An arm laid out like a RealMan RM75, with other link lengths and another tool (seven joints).
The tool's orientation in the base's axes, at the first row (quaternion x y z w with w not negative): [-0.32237, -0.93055, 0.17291, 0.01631]
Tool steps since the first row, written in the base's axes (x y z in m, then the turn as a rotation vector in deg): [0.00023, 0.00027, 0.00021, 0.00, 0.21, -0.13]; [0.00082, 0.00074, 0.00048, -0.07, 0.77, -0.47]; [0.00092, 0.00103, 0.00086, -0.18, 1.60, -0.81]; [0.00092, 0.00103, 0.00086, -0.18, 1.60, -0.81]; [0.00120, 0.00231, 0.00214, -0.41, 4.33, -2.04]
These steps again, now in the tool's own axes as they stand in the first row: [-0.00004, 0.00026, -0.00031, 0.14, 0.20, 0.06]; [-0.00024, 0.00087, -0.00080, 0.56, 0.68, 0.21]; [-0.00017, 0.00102, -0.00126, 1.18, 1.33, 0.29]; [-0.00017, 0.00102, -0.00126, 1.18, 1.33, 0.29]; [0.00028, 0.00169, -0.00290, 3.11, 3.61, 0.63]
